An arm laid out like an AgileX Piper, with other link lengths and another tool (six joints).
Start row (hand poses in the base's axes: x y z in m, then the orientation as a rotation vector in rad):
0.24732, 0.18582, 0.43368, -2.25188, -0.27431, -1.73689
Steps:
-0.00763, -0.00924, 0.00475, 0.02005, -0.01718, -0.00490
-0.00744, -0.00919, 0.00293, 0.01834, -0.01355, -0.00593
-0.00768, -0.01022, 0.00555, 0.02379, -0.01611, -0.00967
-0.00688, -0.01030, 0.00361, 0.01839, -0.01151, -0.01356
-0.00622, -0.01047, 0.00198, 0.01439, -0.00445, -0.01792
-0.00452, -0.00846, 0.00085, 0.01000, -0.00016, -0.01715
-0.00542, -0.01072, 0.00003, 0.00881, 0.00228, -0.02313
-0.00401, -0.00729, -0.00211, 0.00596, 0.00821, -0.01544
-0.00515, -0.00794, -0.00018, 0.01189, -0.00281, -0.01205
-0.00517, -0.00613, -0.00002, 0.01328, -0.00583, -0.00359
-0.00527, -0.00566, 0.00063, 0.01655, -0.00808, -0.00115
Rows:
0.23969, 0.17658, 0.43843, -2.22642, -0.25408, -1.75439
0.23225, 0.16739, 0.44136, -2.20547, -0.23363, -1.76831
0.22457, 0.15717, 0.44691, -2.18024, -0.20479, -1.78530
0.21769, 0.14687, 0.45052, -2.16421, -0.17594, -1.80029
0.21147, 0.13640, 0.45250, -2.15876, -0.14463, -1.81068
0.20695, 0.12794, 0.45335, -2.15947, -0.11720, -1.81708
0.20153, 0.11722, 0.45338, -2.16554, -0.08388, -1.82425
0.19752, 0.10993, 0.45127, -2.17536, -0.06000, -1.82152
0.19237, 0.10199, 0.45109, -2.16972, -0.03666, -1.82682
0.18720, 0.09586, 0.45107, -2.15689, -0.02186, -1.83021
0.18193, 0.09020, 0.45170, -2.13880, -0.00725, -1.83335

